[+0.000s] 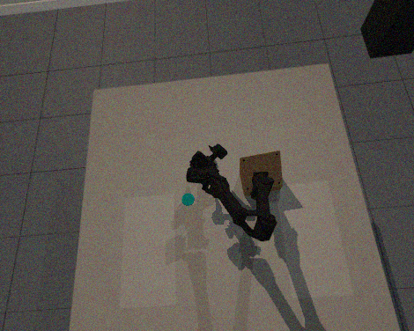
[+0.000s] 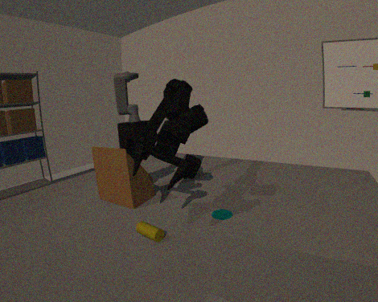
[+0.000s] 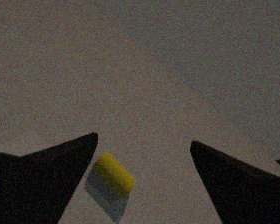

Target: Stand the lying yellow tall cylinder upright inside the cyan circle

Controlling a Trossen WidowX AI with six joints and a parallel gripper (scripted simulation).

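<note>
My gripper tip is 13 cm above the yellow tall cylinder, 1 cm to the left of it and 1 cm past it. Also, from my gripper tip: cyan circle: 17 cm to the left, 14 cm below, 10 cm ahead.
</note>
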